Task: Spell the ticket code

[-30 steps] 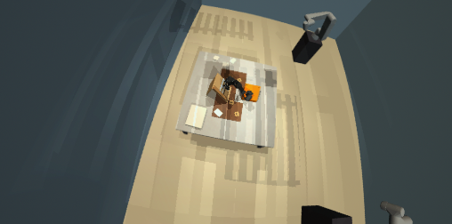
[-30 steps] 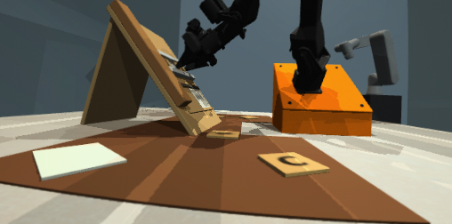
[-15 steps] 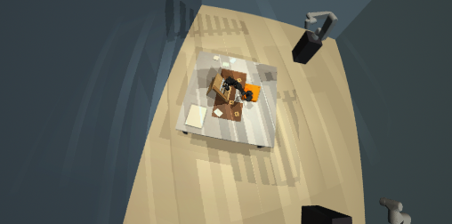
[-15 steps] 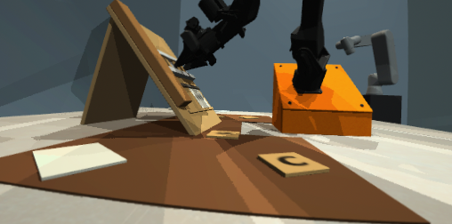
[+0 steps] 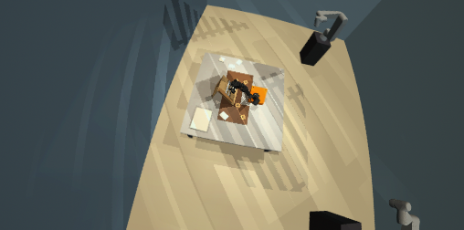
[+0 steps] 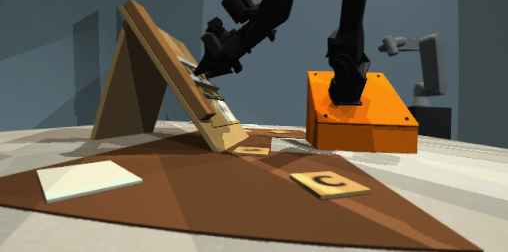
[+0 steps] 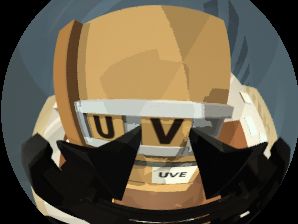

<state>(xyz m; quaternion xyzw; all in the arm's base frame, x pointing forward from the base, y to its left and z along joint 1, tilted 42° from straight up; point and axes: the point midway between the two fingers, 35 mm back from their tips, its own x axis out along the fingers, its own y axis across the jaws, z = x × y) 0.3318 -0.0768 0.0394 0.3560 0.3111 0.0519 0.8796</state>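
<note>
Now: gripper tip 80 mm to the right of the u tile and 10 mm short of it. The rest, counted from my gripper tip: tan tile marked v: right at my gripper tip; then brown mat: 160 mm below, 160 mm behind, 30 mm to the left; then e tile: 200 mm to the right, 160 mm below, 90 mm behind.
</note>
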